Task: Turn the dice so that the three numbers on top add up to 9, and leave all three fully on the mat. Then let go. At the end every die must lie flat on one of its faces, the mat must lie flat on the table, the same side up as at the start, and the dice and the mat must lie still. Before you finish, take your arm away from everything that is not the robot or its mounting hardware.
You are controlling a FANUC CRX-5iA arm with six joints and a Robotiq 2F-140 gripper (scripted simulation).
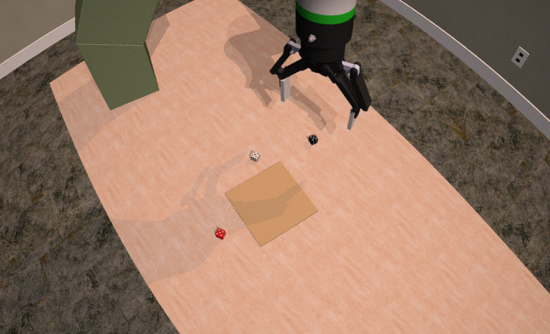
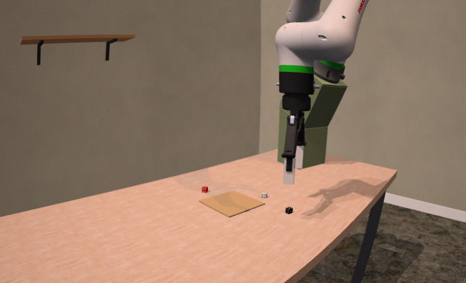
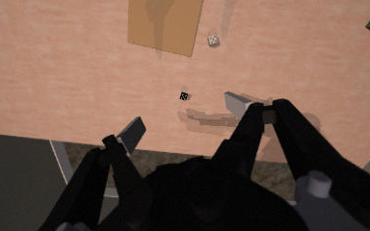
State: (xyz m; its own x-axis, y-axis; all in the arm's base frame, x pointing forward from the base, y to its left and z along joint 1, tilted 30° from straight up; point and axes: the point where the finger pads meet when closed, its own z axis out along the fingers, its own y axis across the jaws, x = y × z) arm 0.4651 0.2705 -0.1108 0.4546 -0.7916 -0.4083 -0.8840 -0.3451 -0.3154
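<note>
Right now my hand is 12 cm above the black die. From my hand the other things lie so: tan square mat 7 cm ahead, 16 cm to the right, 12 cm below; then white die 4 cm behind, 13 cm to the right, 12 cm below; then red die 7 cm ahead, 29 cm to the right, 12 cm below.
</note>
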